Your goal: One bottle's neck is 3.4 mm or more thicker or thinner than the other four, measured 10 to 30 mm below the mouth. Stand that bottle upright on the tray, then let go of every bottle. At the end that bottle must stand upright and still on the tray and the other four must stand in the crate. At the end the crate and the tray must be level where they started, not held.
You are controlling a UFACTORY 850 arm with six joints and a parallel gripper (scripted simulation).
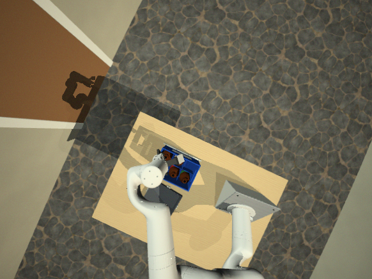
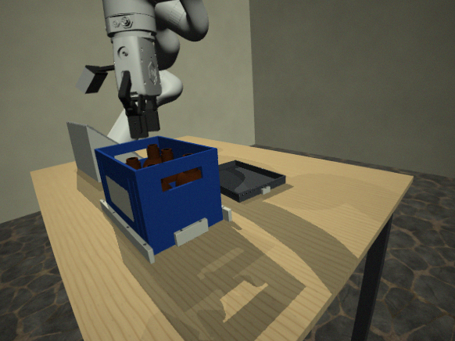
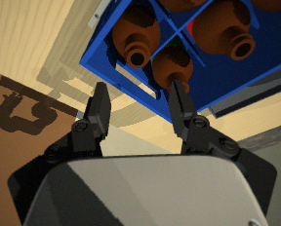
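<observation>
My hand is 16 cm above the blue crate, 8 cm past it and 5 cm to the right of it. Also, from my hand: brown bottle (16 cm below, 16 cm behind, 11 cm to the left); dark tray (34 cm to the left, 23 cm below, 5 cm behind).
</observation>
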